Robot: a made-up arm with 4 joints.
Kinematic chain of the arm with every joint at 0, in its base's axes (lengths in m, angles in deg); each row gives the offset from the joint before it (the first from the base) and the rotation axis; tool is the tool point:
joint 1: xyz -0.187 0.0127 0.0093 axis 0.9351 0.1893 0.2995
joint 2: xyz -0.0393 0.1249 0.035 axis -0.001 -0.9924 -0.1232
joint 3: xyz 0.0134 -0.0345 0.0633 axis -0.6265 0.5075 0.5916
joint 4: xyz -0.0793 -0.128 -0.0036 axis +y
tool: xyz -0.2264 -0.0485 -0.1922
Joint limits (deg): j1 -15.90..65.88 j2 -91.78..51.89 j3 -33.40..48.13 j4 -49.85..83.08
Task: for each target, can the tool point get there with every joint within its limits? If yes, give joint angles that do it. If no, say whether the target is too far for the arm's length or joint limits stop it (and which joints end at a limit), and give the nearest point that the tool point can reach.
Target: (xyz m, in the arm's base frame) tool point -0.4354 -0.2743 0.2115
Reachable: yes | joints 26.84 -15.91 14.63 43.93
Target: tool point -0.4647 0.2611 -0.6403
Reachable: no: too far | nearest point -0.3662 0.1211 -0.3144 | short by 0.368 m
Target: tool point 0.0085 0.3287 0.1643
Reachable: no: joint limits stop it (at a limit: joint 1, joint 2, joint 3) | nearest point -0.0900 0.2345 -0.0258 | short by 0.234 m
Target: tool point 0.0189 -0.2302 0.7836
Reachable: no: too far | nearest point -0.0902 -0.1297 0.4435 | short by 0.371 m
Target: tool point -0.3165 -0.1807 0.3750
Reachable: yes | joints 13.09 -35.80 -0.70 73.09
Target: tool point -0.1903 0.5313 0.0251
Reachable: no: joint limits stop it (at a limit: joint 1, joint 2, joint 3) | nearest point -0.2363 0.3133 -0.0251 | short by 0.228 m
